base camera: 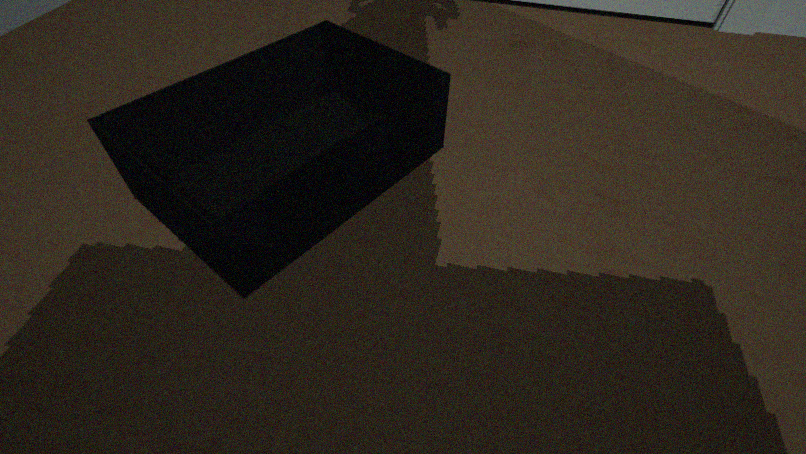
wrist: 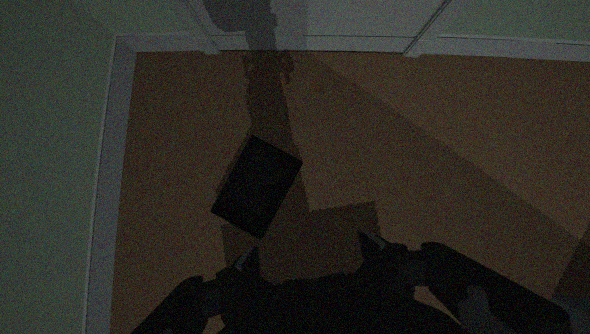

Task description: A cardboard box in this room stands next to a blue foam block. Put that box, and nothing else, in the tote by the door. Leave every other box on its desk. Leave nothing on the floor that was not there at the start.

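Places are measured from the arm's base along level axes (x right, y back, z down), in millimetres.
Where they show: gripper, fingertip midpoint: [wrist: 309,250].
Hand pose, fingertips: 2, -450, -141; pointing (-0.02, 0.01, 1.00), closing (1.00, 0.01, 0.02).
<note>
After its pixels a point has its place, as x, y, z.
The tote [base camera: 338,183] @[-87, -431, 339] [wrist: 278,198] @[-97, -450, 393] is a black, open-topped bin standing on the brown floor, turned at an angle. Its inside is very dark, with a faint paler patch at the bottom in the base camera view; I cannot make out any box in it. My gripper [wrist: 309,250] @[2, -450, -141] is open, its two fingers wide apart at the bottom of the wrist view. It hangs above the floor, with the left fingertip appearing just below the tote's near corner. No cardboard box shows between the fingers. The cardboard box and the blue foam block do not show in either view.
A pale door [base camera: 637,6] @[365, -980, 373] [wrist: 350,20] @[248, -1003, 245] stands beyond the tote. A green wall [wrist: 50,175] @[-755, -640, 187] with a pale baseboard [wrist: 107,175] @[-741, -641, 339] runs along the left. Shadows of the robot and arm fall across the floor [base camera: 592,169] @[198, -542, 396] [wrist: 400,185] @[379, -426, 396]. A dark shape stands at the lower right of the wrist view.
</note>
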